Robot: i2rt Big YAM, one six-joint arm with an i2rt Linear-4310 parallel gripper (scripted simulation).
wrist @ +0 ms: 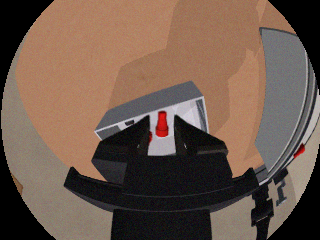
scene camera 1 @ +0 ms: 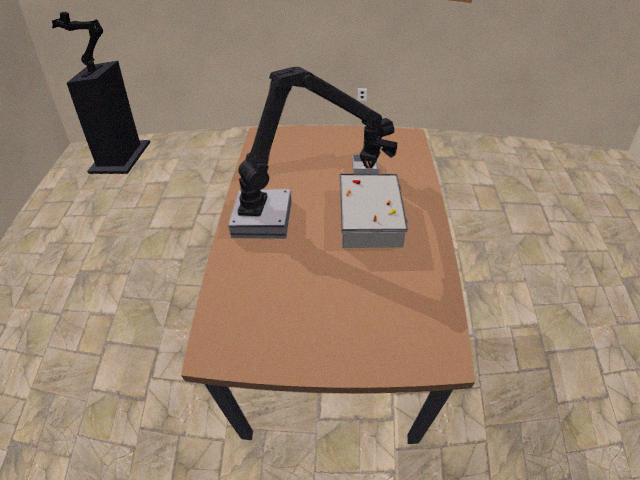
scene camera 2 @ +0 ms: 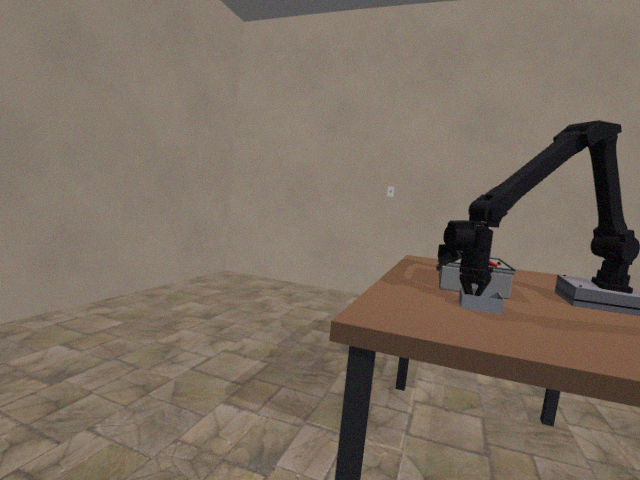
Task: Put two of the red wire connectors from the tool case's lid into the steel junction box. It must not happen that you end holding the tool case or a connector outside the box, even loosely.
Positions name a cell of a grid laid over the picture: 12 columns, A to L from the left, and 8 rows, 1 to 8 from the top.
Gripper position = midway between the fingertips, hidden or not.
In view: the gripper (scene camera 2: I6) and a grey tool case (scene camera 1: G4).
The grey tool case is seen too in scene camera 2 (scene camera 2: J5). The gripper also shows in the wrist view (wrist: G4).
